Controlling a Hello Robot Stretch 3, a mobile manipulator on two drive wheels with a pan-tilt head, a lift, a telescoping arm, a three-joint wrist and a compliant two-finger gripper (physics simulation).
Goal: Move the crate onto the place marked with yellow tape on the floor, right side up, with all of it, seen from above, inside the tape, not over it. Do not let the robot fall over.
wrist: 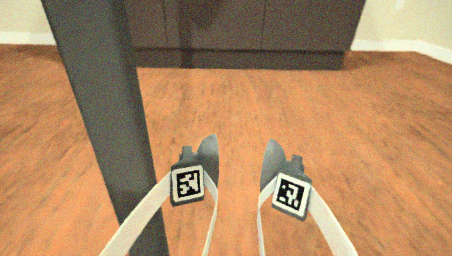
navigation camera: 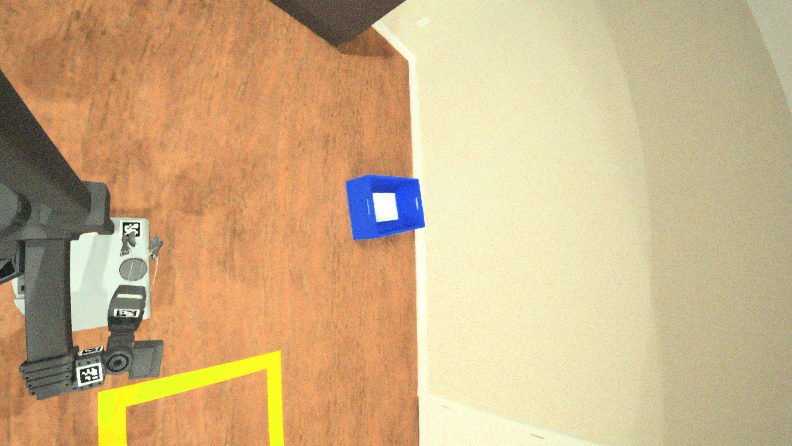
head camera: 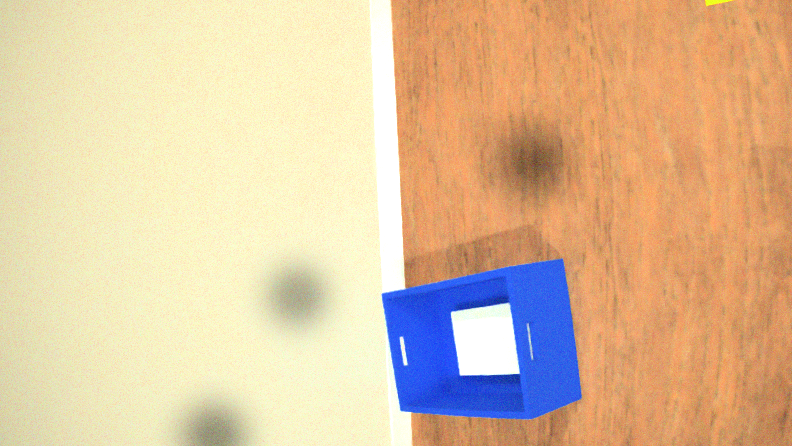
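The blue crate stands upright, open side up, close to the wall, with a white block inside it and a slot in each end. Whether it touches the wall I cannot tell. The yellow tape lies on the floor, apart from the crate; a corner of it shows at the top right of the head view and part of its outline at the bottom of the navigation view. My gripper is open with nothing between the fingers, over my base and well away from the crate. The crate does not show in the wrist view.
The pale wall with its white baseboard runs beside the crate. A dark cabinet stands near the wall. My mast and light base are at the left of the navigation view.
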